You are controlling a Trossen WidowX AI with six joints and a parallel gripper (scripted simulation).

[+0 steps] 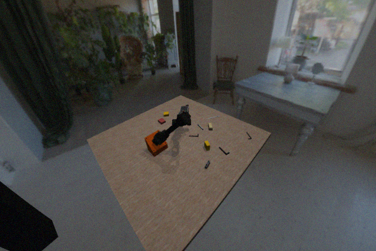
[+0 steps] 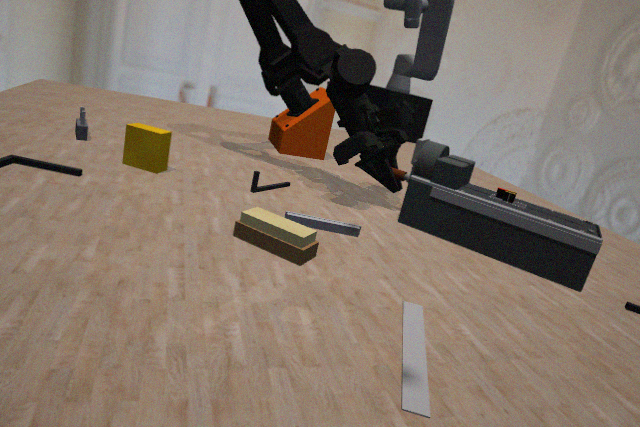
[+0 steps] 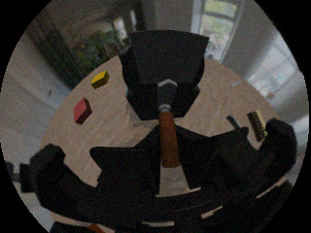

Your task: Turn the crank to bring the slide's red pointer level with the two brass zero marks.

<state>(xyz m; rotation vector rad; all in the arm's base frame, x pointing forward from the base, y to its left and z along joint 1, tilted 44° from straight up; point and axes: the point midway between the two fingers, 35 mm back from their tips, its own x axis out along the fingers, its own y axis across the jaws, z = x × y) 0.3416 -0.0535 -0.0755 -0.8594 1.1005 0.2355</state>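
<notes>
The brown crank handle lies 3 cm above my gripper tip, 2 cm behind it and 1 cm to the right of it. From my gripper tip the other things lie so: red pointer 13 cm ahead, 8 cm to the left, 5 cm above; red block 24 cm to the left, 7 cm behind, 2 cm below; grey bar 17 cm to the right, 8 cm ahead, 3 cm below.
</notes>
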